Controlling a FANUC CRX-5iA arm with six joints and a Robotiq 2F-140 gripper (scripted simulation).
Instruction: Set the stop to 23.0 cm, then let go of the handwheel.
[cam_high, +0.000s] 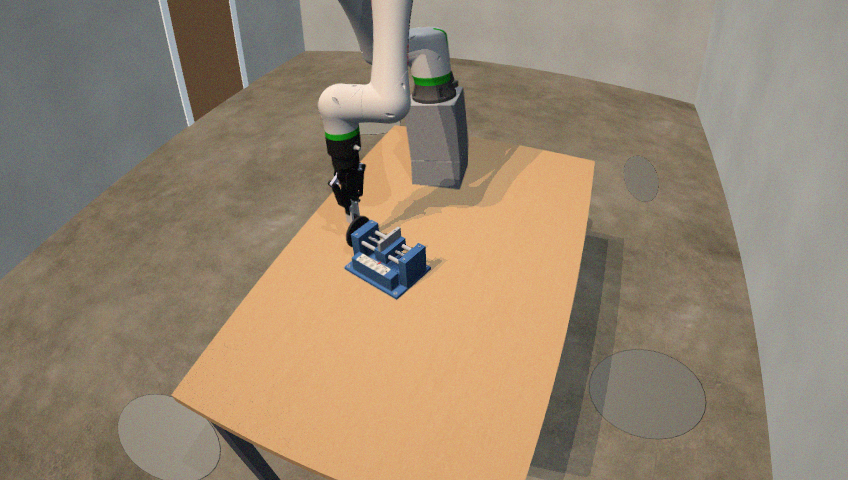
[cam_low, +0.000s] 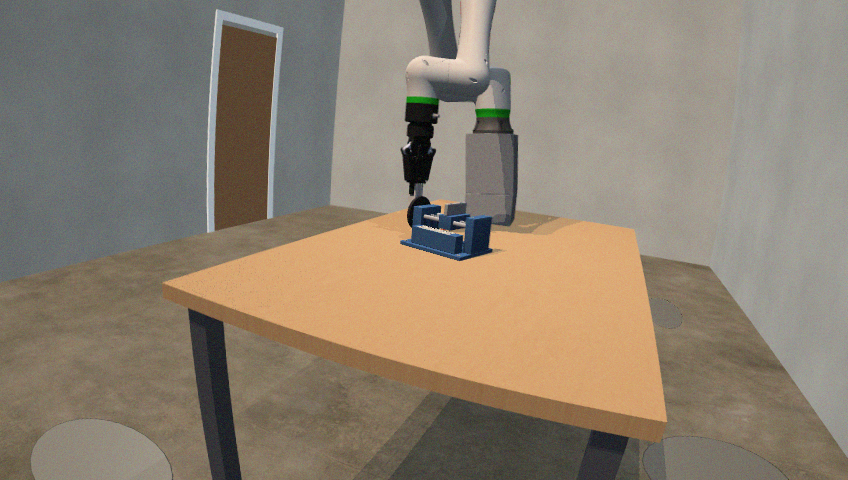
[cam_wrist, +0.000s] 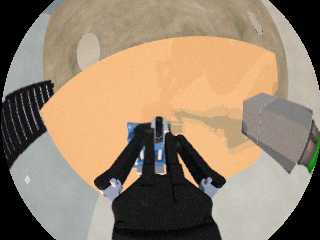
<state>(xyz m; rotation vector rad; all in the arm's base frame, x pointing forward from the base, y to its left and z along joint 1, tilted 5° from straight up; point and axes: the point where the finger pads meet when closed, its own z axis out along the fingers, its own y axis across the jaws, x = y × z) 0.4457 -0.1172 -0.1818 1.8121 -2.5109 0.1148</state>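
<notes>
My gripper is now 20 mm to the right of the black handwheel, 20 mm above it and 10 mm short of it. Also, from my hand: grey stop plate (140 mm to the left, 80 mm ahead, 30 mm below).
</notes>
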